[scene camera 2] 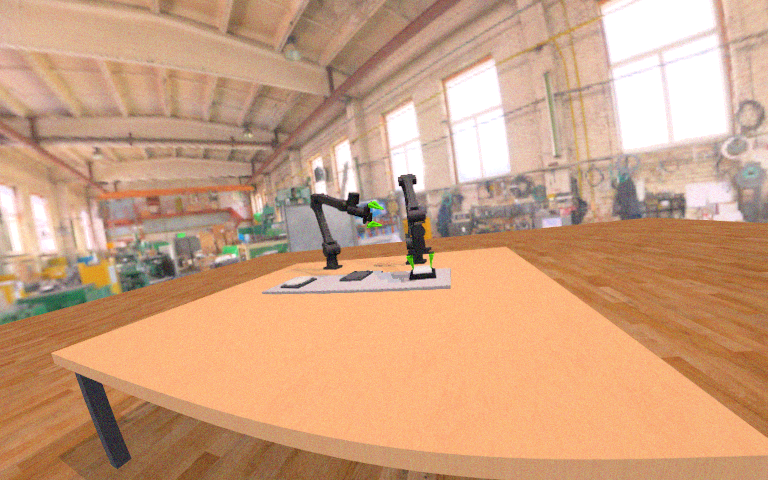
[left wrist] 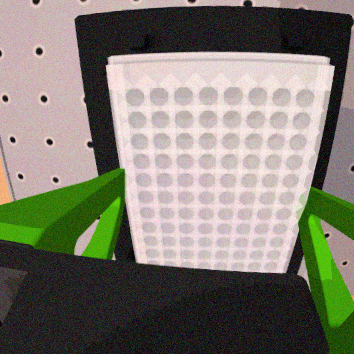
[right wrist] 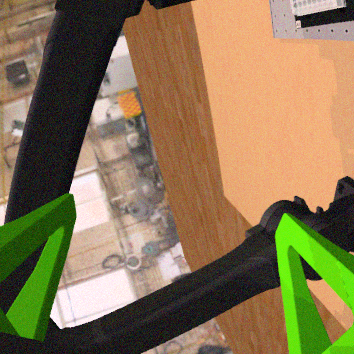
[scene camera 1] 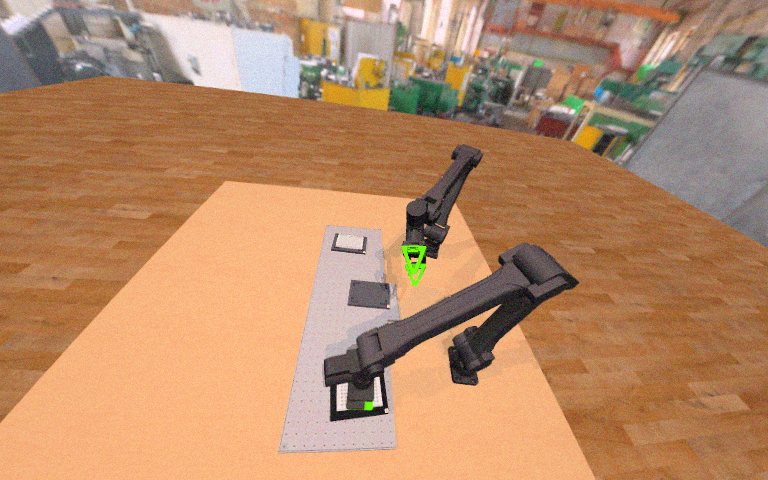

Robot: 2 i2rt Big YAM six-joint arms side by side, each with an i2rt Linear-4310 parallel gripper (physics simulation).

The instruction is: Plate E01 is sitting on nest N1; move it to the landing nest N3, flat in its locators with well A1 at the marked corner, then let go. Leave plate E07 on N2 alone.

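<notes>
A white well plate [scene camera 1: 344, 396] [scene camera 2: 422, 270] [left wrist: 220, 150], taken to be E01, sits between the fingers of my left gripper [scene camera 1: 360, 393] [scene camera 2: 421, 267] [left wrist: 215, 188], which is shut on its two long sides. The plate looks level and slightly raised over its black nest [scene camera 1: 334, 411] [scene camera 2: 422, 276] [left wrist: 92, 75]. A dark nest [scene camera 1: 369, 294] [scene camera 2: 356, 276] without a plate lies in the middle, with a white mark at one corner. My right gripper [scene camera 1: 415, 278] [scene camera 2: 382, 216] [right wrist: 178, 214] is open and empty in the air. Plate and nest labels are not readable.
Another white plate [scene camera 1: 350, 241] [scene camera 2: 296, 281], taken to be E07, sits in the far nest in scene camera 1. All nests stand on a grey perforated board [scene camera 1: 308, 362] [scene camera 2: 339, 288]. Part of a plate [right wrist: 320, 5] shows at the right wrist view's top right.
</notes>
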